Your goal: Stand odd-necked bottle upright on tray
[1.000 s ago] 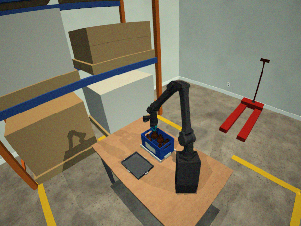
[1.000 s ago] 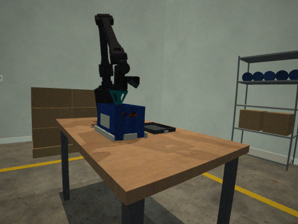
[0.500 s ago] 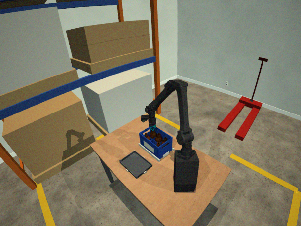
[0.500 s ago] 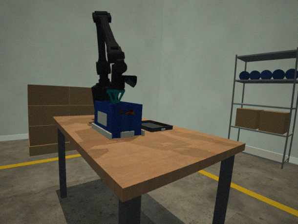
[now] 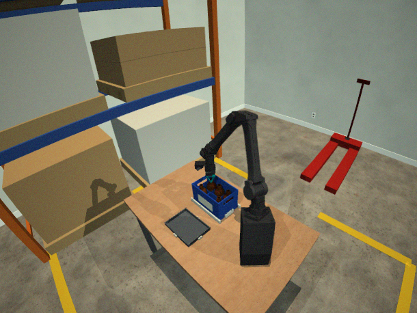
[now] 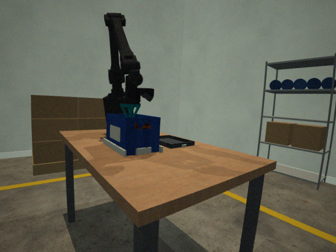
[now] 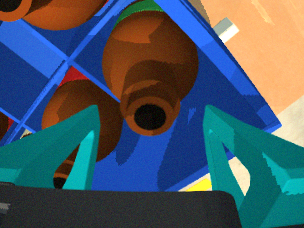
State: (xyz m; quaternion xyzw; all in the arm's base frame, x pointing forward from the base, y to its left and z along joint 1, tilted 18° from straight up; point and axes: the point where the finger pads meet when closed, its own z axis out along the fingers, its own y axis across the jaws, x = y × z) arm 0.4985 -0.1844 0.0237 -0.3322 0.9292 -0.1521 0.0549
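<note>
The bottle is 90 mm to the left of my hand, 80 mm below it and 10 mm ahead of it. Round my hand: crate (80 mm below, 80 mm behind, 60 mm to the left); then dark tray (340 mm to the left, 160 mm below, 70 mm behind).
</note>
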